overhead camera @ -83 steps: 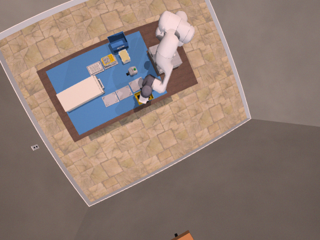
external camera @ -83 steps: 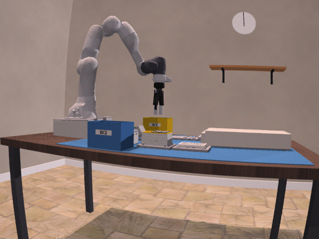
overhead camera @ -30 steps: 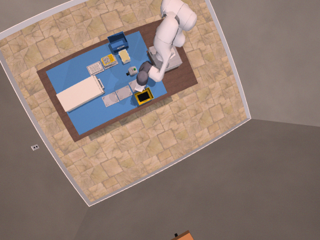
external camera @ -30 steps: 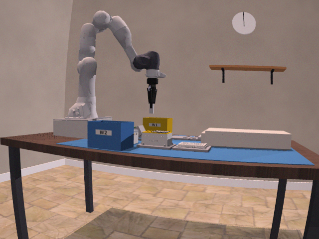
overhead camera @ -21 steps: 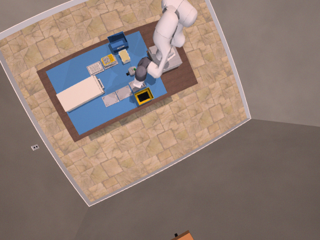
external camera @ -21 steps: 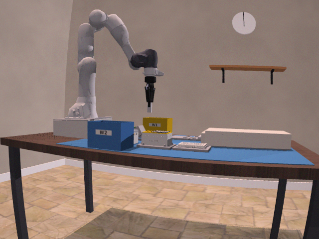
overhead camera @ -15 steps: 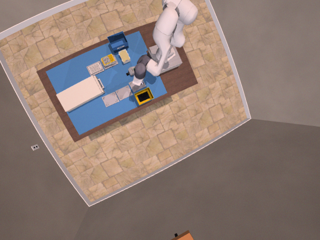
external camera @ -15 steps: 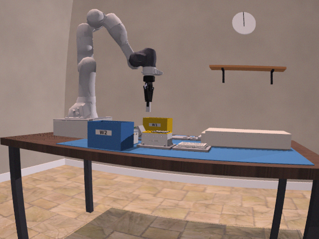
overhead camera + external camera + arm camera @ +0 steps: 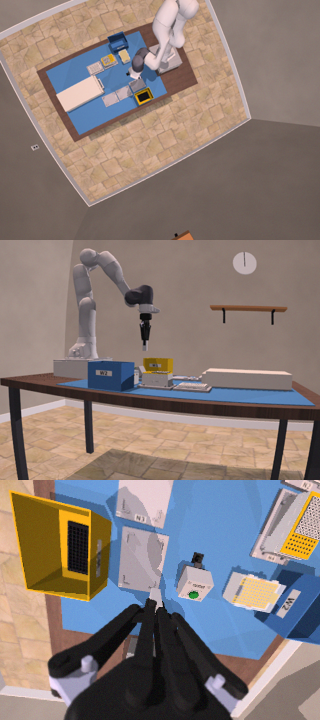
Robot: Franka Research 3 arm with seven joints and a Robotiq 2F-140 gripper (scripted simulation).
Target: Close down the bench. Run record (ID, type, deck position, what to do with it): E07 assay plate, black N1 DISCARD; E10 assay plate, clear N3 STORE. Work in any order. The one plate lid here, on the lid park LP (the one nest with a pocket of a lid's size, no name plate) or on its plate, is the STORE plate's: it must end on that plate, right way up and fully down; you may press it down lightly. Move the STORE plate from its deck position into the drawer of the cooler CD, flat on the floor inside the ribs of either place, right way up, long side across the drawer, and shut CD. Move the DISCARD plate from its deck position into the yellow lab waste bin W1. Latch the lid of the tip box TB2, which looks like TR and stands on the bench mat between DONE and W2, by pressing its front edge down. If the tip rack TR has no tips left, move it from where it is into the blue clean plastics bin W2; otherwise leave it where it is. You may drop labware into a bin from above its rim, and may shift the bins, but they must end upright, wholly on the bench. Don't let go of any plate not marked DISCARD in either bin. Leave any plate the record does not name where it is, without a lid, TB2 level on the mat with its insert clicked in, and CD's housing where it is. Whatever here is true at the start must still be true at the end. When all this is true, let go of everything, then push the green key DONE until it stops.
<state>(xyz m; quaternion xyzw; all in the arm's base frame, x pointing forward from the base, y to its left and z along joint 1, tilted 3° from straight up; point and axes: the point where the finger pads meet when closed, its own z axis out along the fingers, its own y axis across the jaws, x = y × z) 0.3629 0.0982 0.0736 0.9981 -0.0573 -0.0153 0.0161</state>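
Right now my hand is 30 mm past the green key DONE, 110 mm to the left of it and 140 mm above it. The rest, counted from my hand: yellow bin W1: 40 mm ahead, 200 mm to the left, 170 mm below; grey lid park nest: 30 mm ahead, 40 mm to the left, 200 mm below; black plate: 40 mm ahead, 190 mm to the left, 190 mm below.
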